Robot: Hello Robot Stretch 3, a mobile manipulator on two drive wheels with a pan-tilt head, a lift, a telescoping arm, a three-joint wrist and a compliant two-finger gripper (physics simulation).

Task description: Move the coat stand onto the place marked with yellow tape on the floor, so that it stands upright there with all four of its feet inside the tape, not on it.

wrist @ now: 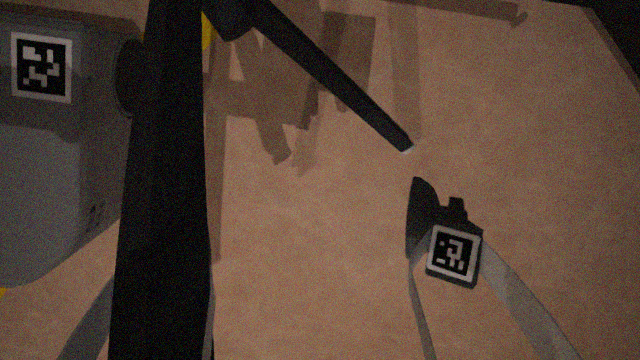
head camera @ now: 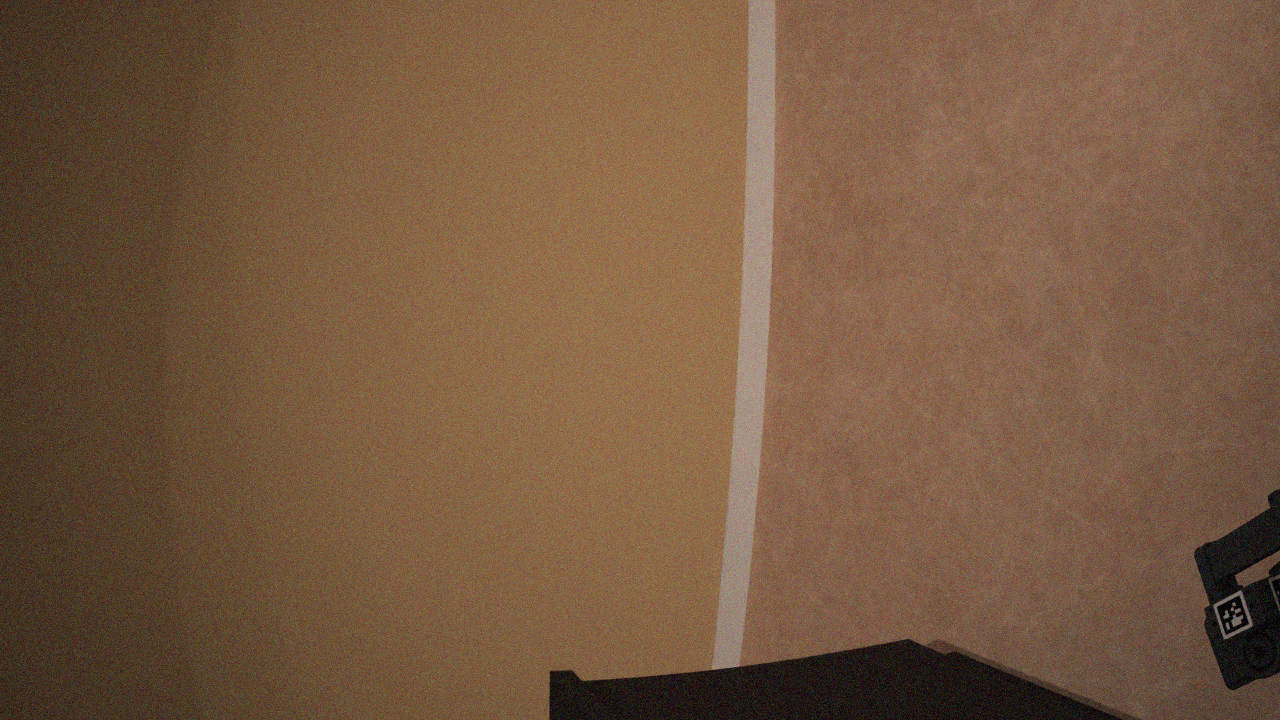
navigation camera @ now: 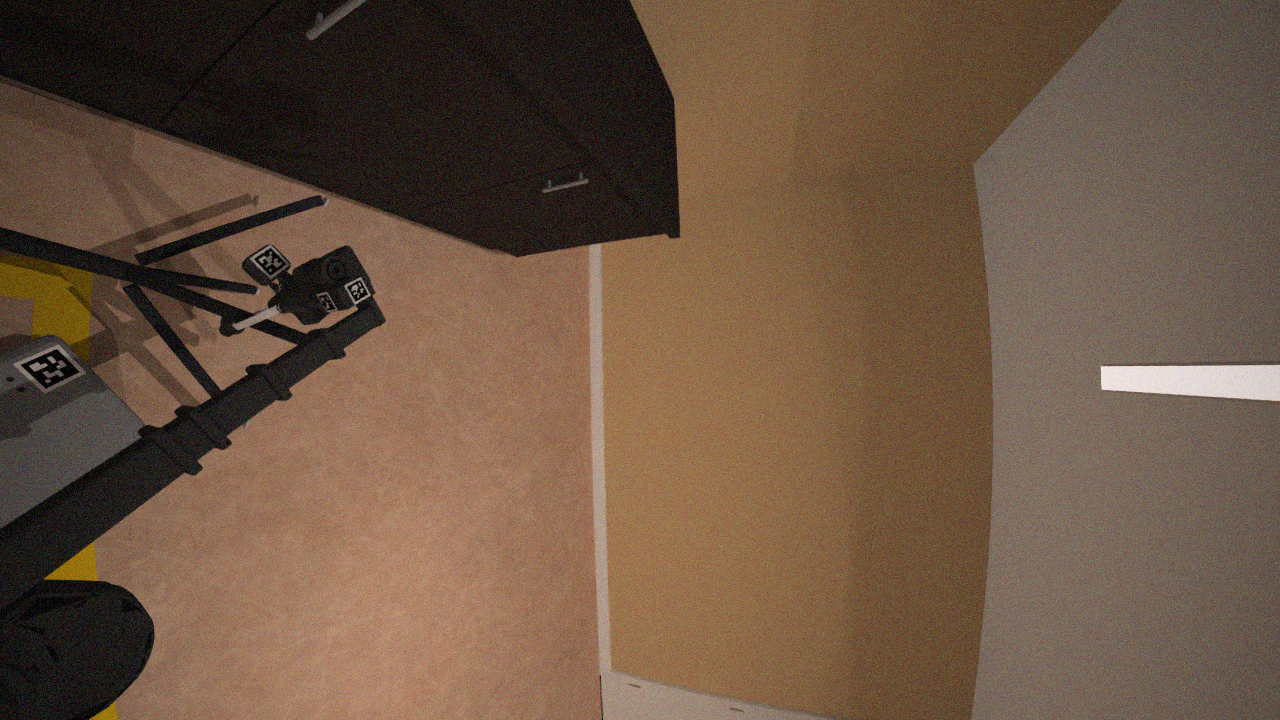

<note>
I see my gripper [navigation camera: 250,308], a black coat stand [navigation camera: 162,281] and a dark cabinet [navigation camera: 527,134].
The black coat stand also shows in the wrist view [wrist: 161,291]. My gripper is seen too in the wrist view [wrist: 306,209]. The head camera view misses the black coat stand: it is out of frame.
</note>
